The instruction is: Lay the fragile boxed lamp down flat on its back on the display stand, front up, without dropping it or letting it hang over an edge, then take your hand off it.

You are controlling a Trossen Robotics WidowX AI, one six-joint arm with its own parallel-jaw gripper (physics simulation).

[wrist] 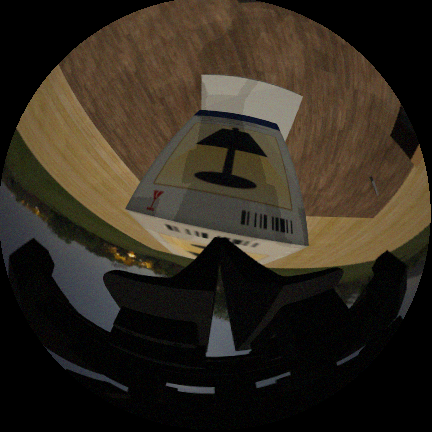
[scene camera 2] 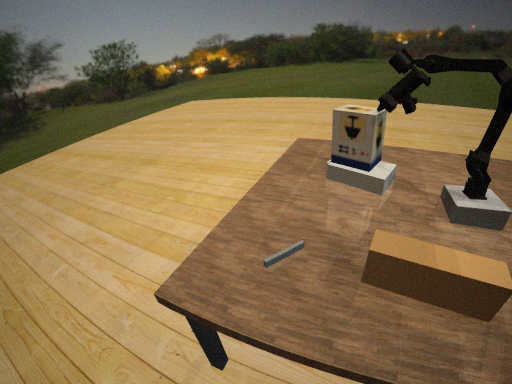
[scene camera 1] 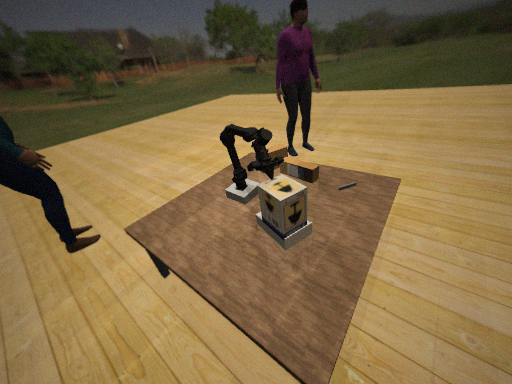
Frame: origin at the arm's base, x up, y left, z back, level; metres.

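Seen in the pictures: gripper, fingertip midpoint: (wrist: 218,242) (scene camera 2: 377,110) (scene camera 1: 272,179); arm's base at its link origin: (scene camera 2: 474,195) (scene camera 1: 241,187).
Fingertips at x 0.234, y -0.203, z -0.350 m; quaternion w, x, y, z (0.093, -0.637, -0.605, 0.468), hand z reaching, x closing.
Observation:
Offsets run from my fingertips to a thing's top centre. Level surfaces: height alone.
The boxed lamp (scene camera 1: 295,212) (scene camera 2: 350,137) (wrist: 220,170) is a white box with lamp pictures and a blue band at its lower end. It stands on end, not lying flat, on the pale display stand (scene camera 1: 300,237) (scene camera 2: 355,177) (wrist: 255,95). The side pictures show the shade toward the stand and the lamp's foot upward. My gripper (scene camera 1: 272,176) (scene camera 2: 381,107) (wrist: 218,242) is shut and empty. Its tips are at the box's top edge on the arm's side; whether they touch it is unclear. In the wrist view the fingers hide part of the box's top face.
The brown table @(dx -0.300 m) (scene camera 1: 225,250) (scene camera 2: 240,285) carries a thin grey bar @(dy +0.501, dx -0.278, dz -0.291 m) (scene camera 1: 347,186) (scene camera 2: 284,253) (wrist: 374,185) and a long brown block @(dy +0.573, dx -0.190, dz +0.067 m) (scene camera 1: 300,169) (scene camera 2: 435,270). The arm's pale base (scene camera 1: 242,192) (scene camera 2: 475,212) stands behind the display stand in scene camera 1. Two people stand beyond the table's edges.

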